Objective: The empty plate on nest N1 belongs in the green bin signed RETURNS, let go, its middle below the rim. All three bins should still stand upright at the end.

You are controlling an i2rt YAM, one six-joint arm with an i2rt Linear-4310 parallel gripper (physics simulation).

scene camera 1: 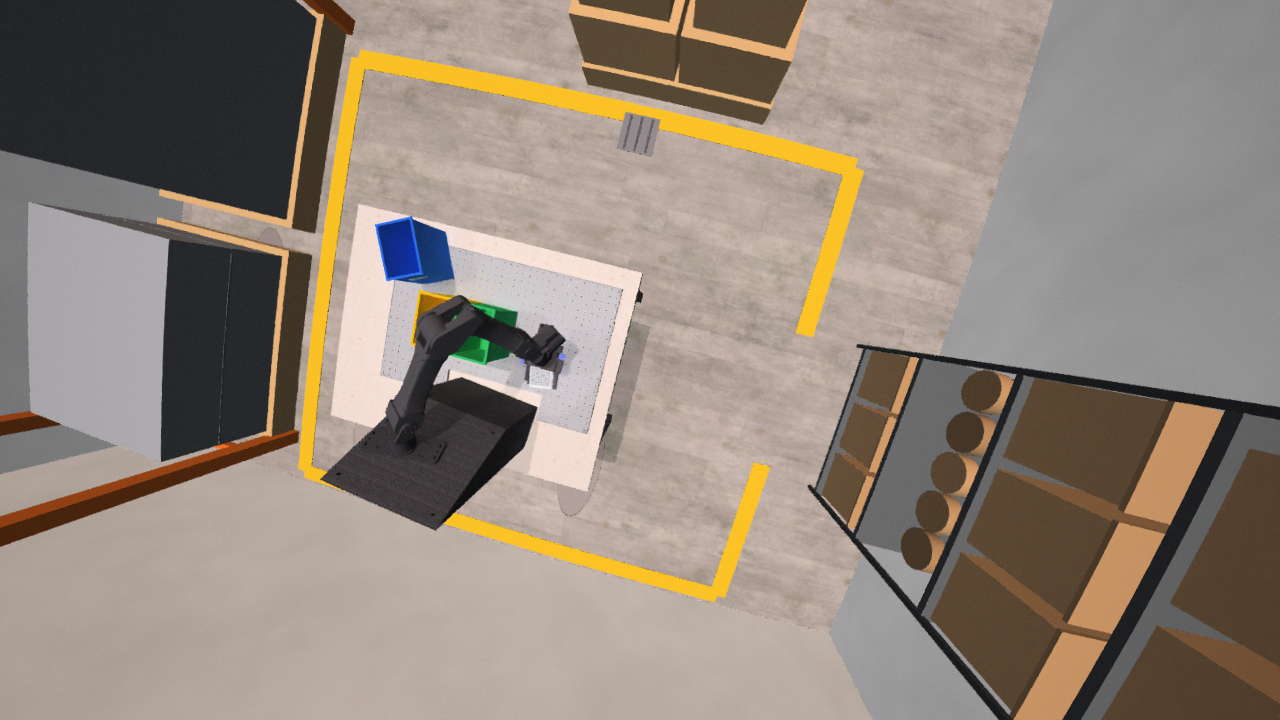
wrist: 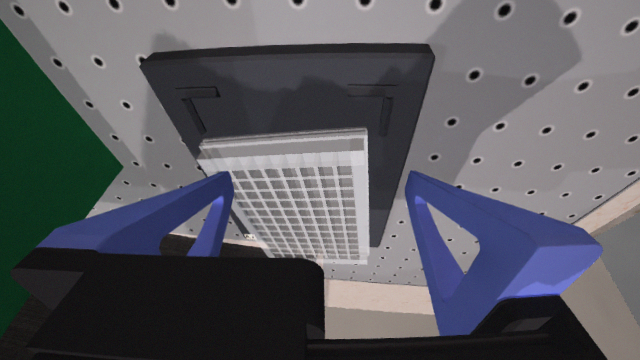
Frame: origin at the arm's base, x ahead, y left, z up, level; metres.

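Seen in the pictures: gripper, fingertip midpoint: (wrist: 319, 180); arm's base, origin of the base link: (scene camera 1: 404, 446).
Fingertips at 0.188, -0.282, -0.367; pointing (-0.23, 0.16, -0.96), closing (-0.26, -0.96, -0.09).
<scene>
Pixels of each thing's top centre, then the offset from my fingertips to it, as dx, dy, dz. "spot": a spot on its surface instead.
- dark nest, middle of its top: (wrist: 298, 191) (scene camera 1: 542, 365) -0.016, +0.018, -0.007
- green bin, surface spot: (wrist: 45, 150) spot: +0.057, +0.139, +0.008
- yellow bin, middle of its top: (scene camera 1: 432, 322) +0.145, +0.315, +0.158
- blue bin, middle of its top: (scene camera 1: 398, 249) +0.379, +0.415, +0.158
The clear, gridded plate (scene camera 1: 540, 377) (wrist: 300, 200) sits on the dark nest (wrist: 280, 100), off toward the left and near side in the wrist view, clear of the two far corner guides. My gripper (scene camera 1: 543, 360) (wrist: 319, 180) is open, with its blue fingers on either side of the plate. The left fingertip is close to the plate's left edge, and a wider gap shows on the right. The green bin (scene camera 1: 501, 324) (wrist: 45, 150) stands beside the nest, to the left in the wrist view. Its sign is not readable, and the arm covers part of it in the scene view.
The yellow bin (scene camera 1: 434, 297) stands beside the green bin, partly behind the arm. The blue bin (scene camera 1: 399, 250) stands at the table's far left corner. All three bins look upright. The arm's dark base block (scene camera 1: 420, 474) is at the table's near side.
</scene>
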